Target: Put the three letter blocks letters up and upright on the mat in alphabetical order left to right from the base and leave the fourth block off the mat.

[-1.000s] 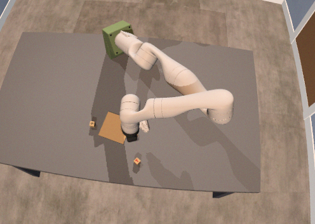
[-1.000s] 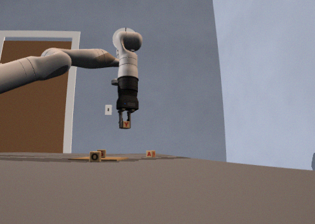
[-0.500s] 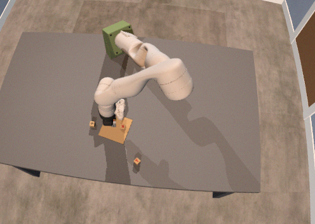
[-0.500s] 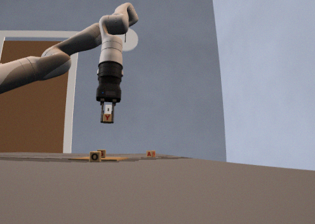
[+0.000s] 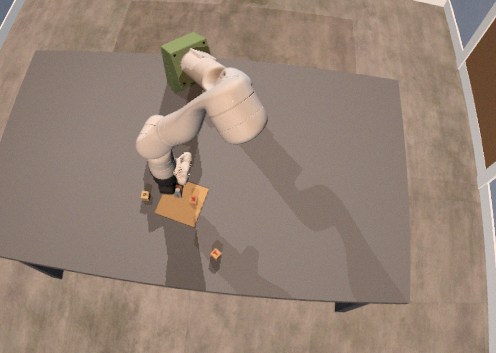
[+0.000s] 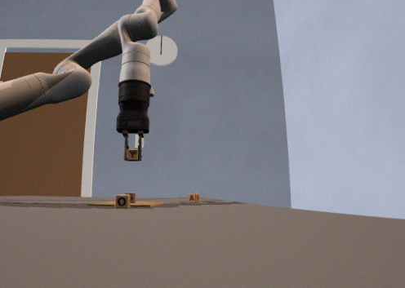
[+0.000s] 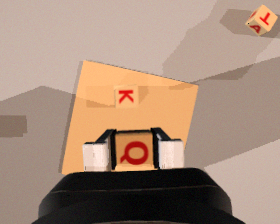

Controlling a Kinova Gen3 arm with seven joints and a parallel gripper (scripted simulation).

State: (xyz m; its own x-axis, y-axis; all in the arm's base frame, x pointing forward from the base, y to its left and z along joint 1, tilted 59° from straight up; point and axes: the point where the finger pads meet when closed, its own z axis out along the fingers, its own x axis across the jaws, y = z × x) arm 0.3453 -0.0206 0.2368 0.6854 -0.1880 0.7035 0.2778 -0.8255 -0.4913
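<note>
Now: hand 120 mm above the orange mat.
</note>
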